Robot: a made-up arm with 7 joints. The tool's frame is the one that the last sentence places.
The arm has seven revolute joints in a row. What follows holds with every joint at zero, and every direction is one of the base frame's.
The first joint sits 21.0 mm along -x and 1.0 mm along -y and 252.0 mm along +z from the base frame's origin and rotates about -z.
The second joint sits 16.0 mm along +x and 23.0 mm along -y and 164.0 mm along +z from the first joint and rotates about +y.
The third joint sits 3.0 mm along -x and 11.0 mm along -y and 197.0 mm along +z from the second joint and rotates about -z.
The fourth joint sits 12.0 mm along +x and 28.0 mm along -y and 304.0 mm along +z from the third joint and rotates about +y.
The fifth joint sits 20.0 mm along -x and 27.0 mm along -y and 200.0 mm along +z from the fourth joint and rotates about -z.
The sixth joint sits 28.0 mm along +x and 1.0 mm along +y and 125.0 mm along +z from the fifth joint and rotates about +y.
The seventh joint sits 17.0 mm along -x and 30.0 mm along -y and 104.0 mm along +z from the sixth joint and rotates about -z.
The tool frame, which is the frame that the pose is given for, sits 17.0 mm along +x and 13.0 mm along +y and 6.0 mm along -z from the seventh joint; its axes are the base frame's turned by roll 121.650, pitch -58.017 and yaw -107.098 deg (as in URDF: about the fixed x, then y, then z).
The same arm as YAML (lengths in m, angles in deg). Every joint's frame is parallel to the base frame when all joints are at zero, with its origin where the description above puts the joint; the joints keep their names.
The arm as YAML. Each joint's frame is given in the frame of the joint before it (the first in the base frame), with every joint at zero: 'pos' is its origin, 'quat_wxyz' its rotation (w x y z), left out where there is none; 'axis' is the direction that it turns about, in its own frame. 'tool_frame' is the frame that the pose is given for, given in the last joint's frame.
length_unit: m
angle_unit: deg
joints:
  - joint: joint 1
    pos: [-0.021, -0.001, 0.252]
    axis: [0.0, 0.0, -1.0]
  - joint: joint 2
    pos: [0.016, -0.023, 0.164]
    axis: [0.0, 1.0, 0.0]
  - joint: joint 3
    pos: [-0.003, -0.011, 0.197]
    axis: [0.0, 0.0, -1.0]
  - joint: joint 4
    pos: [0.012, -0.028, 0.304]
    axis: [0.0, 1.0, 0.0]
  - joint: joint 5
    pos: [-0.02, -0.027, 0.2]
    axis: [0.0, 0.0, -1.0]
  - joint: joint 6
    pos: [0.028, 0.001, 0.125]
    axis: [0.0, 1.0, 0.0]
  - joint: joint 7
    pos: [-0.017, -0.03, 0.104]
    axis: [0.0, 0.0, -1.0]
tool_frame:
  pos: [0.017, 0.013, -0.006]
  quat_wxyz: [0.593876, 0.26353, -0.754664, -0.091353]

